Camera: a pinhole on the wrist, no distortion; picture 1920 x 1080 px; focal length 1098.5 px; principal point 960.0 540.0 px. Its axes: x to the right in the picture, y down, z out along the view. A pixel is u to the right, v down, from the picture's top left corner.
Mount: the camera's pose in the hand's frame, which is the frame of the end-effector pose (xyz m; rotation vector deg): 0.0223 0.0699 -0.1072 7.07 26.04 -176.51
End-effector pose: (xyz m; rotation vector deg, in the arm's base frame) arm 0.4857 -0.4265 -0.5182 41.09 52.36 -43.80
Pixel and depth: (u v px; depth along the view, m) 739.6 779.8 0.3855
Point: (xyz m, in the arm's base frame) 0.5163 -0.7057 -0.5048
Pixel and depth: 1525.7 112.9 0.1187
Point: 0.5367 -0.3830 -0.4522
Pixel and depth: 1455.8 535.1 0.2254
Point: 0.4924 -0.4793 -0.3903
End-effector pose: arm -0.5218 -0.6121 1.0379 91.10 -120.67 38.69
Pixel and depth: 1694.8 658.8 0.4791
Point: -0.3283 -0.5742 0.6124
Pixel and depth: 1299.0 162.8 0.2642
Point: -0.5828 -0.6305 0.8483
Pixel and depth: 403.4 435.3 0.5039
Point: -0.5734 -1.0459 0.8563
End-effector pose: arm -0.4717 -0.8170 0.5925 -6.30 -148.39 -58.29
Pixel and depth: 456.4 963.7 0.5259
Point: -0.8472 -0.7924 0.2562
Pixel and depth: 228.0 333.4 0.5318
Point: -0.9147 -0.5158 0.4095
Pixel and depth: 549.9 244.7 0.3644
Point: -0.6616 -0.5918 0.4862
